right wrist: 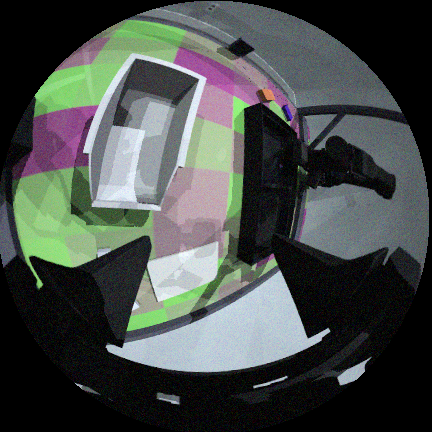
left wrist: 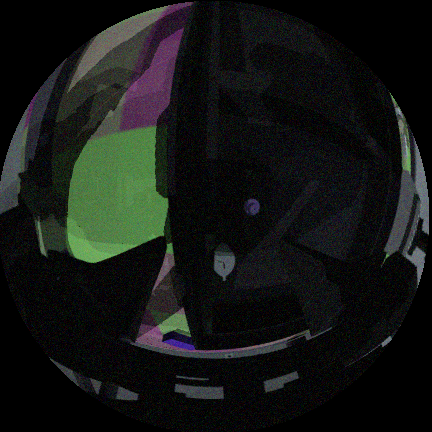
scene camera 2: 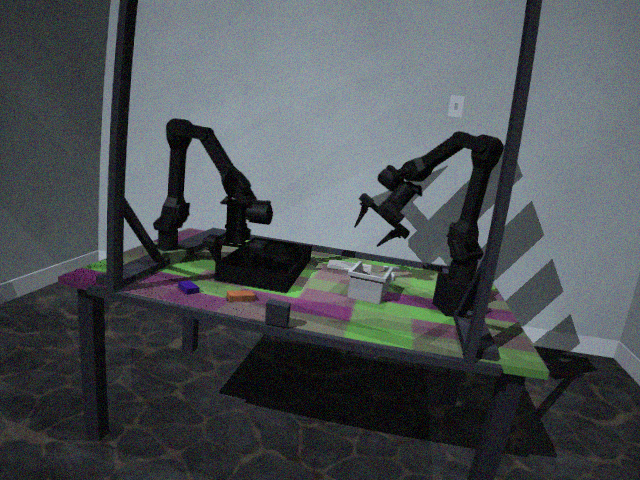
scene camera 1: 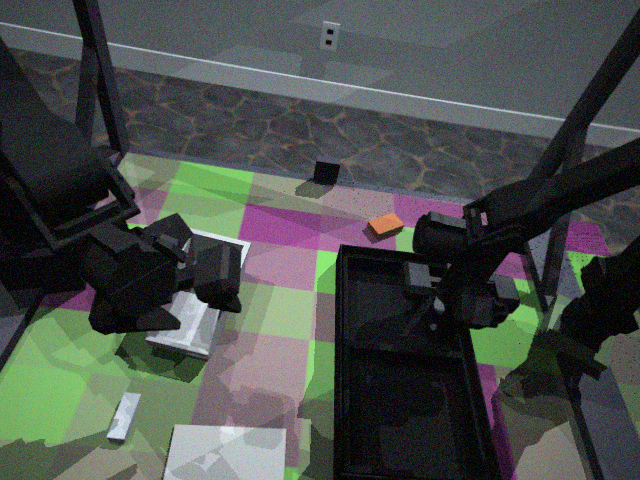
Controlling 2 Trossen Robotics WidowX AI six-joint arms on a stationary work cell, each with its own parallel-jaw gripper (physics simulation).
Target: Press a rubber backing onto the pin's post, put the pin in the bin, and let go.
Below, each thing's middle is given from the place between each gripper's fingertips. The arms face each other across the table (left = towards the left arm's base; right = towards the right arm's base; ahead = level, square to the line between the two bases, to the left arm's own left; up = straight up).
Scene:
Now: left hand 100 mm short of the black two-compartment bin (scene camera 1: 404,394), 80 mm to the left of it and 20 mm below it. From my left hand the other things lie so: white bin (scene camera 1: 201,327) 50 mm ahead, 400 mm to the right, 30 mm above.
My right hand is 100 mm past the white bin, 40 mm to the left of it and 100 mm above it. Also, from my right hand: black two-compartment bin 50 mm behind, 290 mm to the left, 120 mm below.

